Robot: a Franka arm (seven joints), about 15 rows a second.
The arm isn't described. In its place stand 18 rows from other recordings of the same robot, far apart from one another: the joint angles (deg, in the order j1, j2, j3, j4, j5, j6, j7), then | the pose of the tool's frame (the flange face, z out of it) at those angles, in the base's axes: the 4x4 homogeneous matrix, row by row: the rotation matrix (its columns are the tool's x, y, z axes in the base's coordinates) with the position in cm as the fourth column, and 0 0 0 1 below.
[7.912, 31.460, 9.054, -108.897, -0.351, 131.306, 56.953] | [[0.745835 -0.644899 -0.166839 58.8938], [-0.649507 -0.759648 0.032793 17.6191], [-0.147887 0.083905 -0.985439 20.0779], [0 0 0 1]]
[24.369, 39.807, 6.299, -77.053, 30.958, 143.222, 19.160] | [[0.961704 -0.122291 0.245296 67.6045], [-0.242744 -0.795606 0.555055 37.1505], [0.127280 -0.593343 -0.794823 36.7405], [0 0 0 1]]
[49.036, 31.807, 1.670, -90.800, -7.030, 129.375, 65.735] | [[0.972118 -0.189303 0.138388 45.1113], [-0.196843 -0.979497 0.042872 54.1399], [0.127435 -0.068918 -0.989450 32.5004], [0 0 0 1]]
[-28.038, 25.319, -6.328, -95.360, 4.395, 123.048, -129.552] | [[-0.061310 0.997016 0.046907 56.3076], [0.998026 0.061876 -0.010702 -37.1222], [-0.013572 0.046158 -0.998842 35.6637], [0 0 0 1]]
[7.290, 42.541, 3.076, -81.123, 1.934, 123.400, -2.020] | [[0.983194 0.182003 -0.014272 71.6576], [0.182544 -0.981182 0.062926 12.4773], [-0.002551 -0.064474 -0.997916 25.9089], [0 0 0 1]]
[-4.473, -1.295, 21.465, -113.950, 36.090, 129.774, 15.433] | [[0.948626 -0.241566 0.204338 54.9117], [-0.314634 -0.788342 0.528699 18.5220], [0.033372 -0.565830 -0.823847 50.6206], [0 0 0 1]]
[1.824, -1.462, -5.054, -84.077, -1.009, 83.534, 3.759] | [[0.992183 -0.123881 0.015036 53.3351], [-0.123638 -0.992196 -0.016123 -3.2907], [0.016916 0.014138 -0.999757 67.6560], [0 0 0 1]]
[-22.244, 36.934, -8.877, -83.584, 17.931, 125.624, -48.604] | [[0.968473 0.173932 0.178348 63.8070], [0.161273 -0.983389 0.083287 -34.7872], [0.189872 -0.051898 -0.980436 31.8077], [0 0 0 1]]
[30.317, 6.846, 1.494, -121.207, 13.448, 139.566, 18.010] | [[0.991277 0.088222 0.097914 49.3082], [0.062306 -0.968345 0.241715 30.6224], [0.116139 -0.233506 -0.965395 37.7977], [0 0 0 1]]
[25.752, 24.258, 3.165, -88.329, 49.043, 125.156, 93.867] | [[-0.015187 -0.999734 -0.017329 60.6855], [-0.701810 -0.001687 0.712362 36.0222], [-0.712202 0.022981 -0.701598 44.3316], [0 0 0 1]]
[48.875, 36.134, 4.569, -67.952, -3.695, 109.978, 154.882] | [[-0.193925 -0.978175 0.074613 45.9386], [-0.977070 0.199400 0.074655 58.5191], [-0.087904 -0.058425 -0.994414 42.9676], [0 0 0 1]]
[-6.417, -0.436, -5.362, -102.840, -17.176, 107.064, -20.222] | [[0.975535 0.217652 0.030976 55.3349], [0.217011 -0.930798 -0.294146 -13.8613], [-0.035189 0.293671 -0.955259 55.1507], [0 0 0 1]]
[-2.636, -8.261, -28.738, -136.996, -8.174, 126.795, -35.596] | [[0.983872 0.167485 -0.062815 40.1018], [0.166888 -0.985867 -0.014667 -25.0068], [-0.064384 0.003947 -0.997917 36.3308], [0 0 0 1]]
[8.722, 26.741, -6.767, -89.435, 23.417, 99.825, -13.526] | [[0.960996 0.096948 -0.259012 65.1933], [0.182900 -0.925280 0.332273 6.7993], [-0.207446 -0.366686 -0.906922 36.1850], [0 0 0 1]]
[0.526, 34.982, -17.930, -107.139, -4.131, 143.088, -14.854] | [[0.997356 0.071276 -0.014145 61.7050], [0.066366 -0.972746 -0.222175 -18.1042], [-0.029595 0.220649 -0.974904 20.3507], [0 0 0 1]]
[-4.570, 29.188, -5.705, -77.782, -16.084, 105.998, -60.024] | [[0.564883 0.823282 -0.055801 69.1764], [0.774693 -0.552403 -0.307737 -13.3657], [-0.284179 0.130607 -0.949834 43.2364], [0 0 0 1]]
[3.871, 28.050, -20.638, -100.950, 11.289, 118.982, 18.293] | [[0.761249 -0.635123 -0.130838 62.2048], [-0.635892 -0.770674 0.041278 -15.7746], [-0.127050 0.051776 -0.990544 29.1848], [0 0 0 1]]
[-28.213, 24.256, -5.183, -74.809, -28.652, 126.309, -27.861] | [[0.983079 0.062115 0.172329 60.3915], [0.155609 -0.779536 -0.606721 -40.0801], [0.096650 0.623270 -0.776011 55.9022], [0 0 0 1]]
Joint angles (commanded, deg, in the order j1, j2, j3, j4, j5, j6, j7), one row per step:
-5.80 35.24 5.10 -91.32 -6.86 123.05 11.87
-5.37 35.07 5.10 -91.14 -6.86 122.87 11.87
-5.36 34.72 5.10 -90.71 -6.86 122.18 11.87
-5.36 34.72 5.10 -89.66 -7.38 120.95 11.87
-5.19 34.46 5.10 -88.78 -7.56 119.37 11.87
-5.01 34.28 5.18 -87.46 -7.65 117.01 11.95
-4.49 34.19 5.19 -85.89 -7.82 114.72 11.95
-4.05 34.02 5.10 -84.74 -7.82 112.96 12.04
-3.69 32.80 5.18 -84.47 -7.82 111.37 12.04
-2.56 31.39 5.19 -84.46 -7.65 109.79 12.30
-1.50 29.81 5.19 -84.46 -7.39 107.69 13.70
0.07 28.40 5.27 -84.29 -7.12 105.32 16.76
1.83 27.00 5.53 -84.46 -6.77 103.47 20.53
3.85 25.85 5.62 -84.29 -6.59 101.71 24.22
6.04 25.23 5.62 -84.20 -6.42 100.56 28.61
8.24 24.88 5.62 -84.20 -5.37 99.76 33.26
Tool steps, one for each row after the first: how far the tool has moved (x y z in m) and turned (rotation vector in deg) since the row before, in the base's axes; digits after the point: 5 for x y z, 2 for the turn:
0.00083 0.00503 0.00316 -0.03 -0.17 0.41
0.00102 -0.00023 0.00653 -0.08 -0.09 -0.04
0.00244 -0.00113 0.00640 -0.51 0.17 0.18
0.00110 0.00117 0.00777 -0.27 0.44 0.13
0.00126 0.00185 0.00926 -0.20 0.84 0.00
0.00217 0.00508 0.01032 -0.30 0.62 0.39
0.00121 0.00358 0.00874 -0.19 0.43 0.10
-0.00204 0.00472 0.01488 -0.15 0.09 0.30
-0.00354 0.01361 0.01503 -0.07 0.14 0.69
-0.00534 0.01251 0.01621 -0.17 0.40 -0.59
-0.00628 0.01913 0.01513 -0.34 0.53 -1.67
-0.00768 0.02318 0.01292 -0.27 0.31 -1.99
-0.00737 0.02394 0.01269 -0.50 0.11 -1.73
-0.00692 0.02494 0.00653 -0.60 0.03 -2.28
-0.00748 0.02625 0.00300 0.17 0.22 -2.77

